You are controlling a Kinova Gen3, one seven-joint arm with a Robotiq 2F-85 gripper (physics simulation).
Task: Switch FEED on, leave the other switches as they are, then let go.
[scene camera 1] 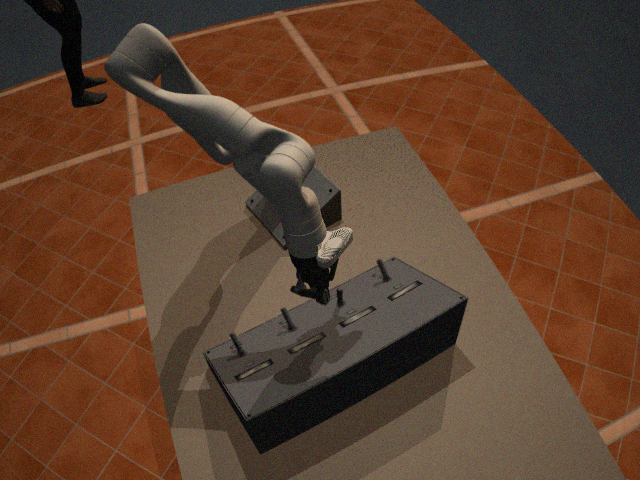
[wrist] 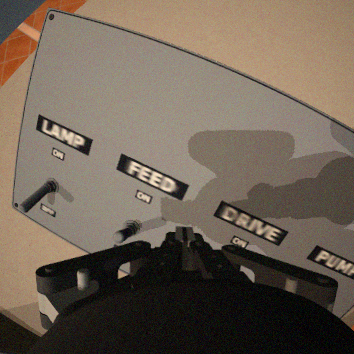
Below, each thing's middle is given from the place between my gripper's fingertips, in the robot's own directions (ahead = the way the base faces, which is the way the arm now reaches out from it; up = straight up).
Right now the grey switch box (scene camera 1: 287, 380) is 90 mm below my hand and 40 mm ahead of it.
